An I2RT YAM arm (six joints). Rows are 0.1 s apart.
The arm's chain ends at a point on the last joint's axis. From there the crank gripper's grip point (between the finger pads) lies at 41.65 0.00 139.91 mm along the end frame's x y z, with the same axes.
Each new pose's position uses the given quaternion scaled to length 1; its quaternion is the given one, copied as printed.
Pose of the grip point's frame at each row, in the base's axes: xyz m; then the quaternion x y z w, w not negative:
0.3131 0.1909 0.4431 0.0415 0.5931 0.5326 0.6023
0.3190 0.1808 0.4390 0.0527 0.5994 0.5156 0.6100
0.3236 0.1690 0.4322 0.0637 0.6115 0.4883 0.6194
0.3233 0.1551 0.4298 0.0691 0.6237 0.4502 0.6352
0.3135 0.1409 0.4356 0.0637 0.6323 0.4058 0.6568
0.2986 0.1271 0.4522 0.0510 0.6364 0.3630 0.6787
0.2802 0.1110 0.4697 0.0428 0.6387 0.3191 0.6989
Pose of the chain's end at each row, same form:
0.2182 0.0807 0.4300 0.0415 0.5931 0.5326 0.6023
0.2195 0.0745 0.4286 0.0527 0.5994 0.5156 0.6100
0.2183 0.0681 0.4270 0.0637 0.6115 0.4883 0.6194
0.2114 0.0614 0.4305 0.0691 0.6237 0.4502 0.6352
0.1954 0.0552 0.4412 0.0637 0.6323 0.4058 0.6568
0.1756 0.0489 0.4608 0.0510 0.6364 0.3630 0.6787
0.1523 0.0415 0.4805 0.0428 0.6387 0.3191 0.6989

